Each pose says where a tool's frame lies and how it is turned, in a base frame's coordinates. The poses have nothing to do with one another.
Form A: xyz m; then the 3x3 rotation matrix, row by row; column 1 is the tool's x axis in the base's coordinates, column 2 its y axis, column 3 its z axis. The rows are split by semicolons.
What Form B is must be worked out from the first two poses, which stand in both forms.
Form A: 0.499 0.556 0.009; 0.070 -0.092 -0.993; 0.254 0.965 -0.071; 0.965 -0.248 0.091
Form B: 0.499 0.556 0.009 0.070 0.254 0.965 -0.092 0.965 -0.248
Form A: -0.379 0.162 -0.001; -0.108 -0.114 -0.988; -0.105 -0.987 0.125; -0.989 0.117 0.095
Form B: -0.379 0.162 -0.001 -0.108 -0.105 -0.989 -0.114 -0.987 0.117
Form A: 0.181 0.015 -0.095; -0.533 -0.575 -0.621; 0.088 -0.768 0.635; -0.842 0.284 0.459
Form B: 0.181 0.015 -0.095 -0.533 0.088 -0.842 -0.575 -0.768 0.284
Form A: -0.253 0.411 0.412; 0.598 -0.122 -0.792; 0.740 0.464 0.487; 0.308 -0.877 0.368
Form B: -0.253 0.411 0.412 0.598 0.740 0.308 -0.122 0.464 -0.877
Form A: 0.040 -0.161 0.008; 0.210 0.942 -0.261; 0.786 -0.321 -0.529; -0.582 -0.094 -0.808
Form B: 0.040 -0.161 0.008 0.210 0.786 -0.582 0.942 -0.321 -0.094
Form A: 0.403 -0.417 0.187; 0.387 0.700 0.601; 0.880 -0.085 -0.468; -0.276 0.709 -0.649
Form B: 0.403 -0.417 0.187 0.387 0.880 -0.276 0.700 -0.085 0.709
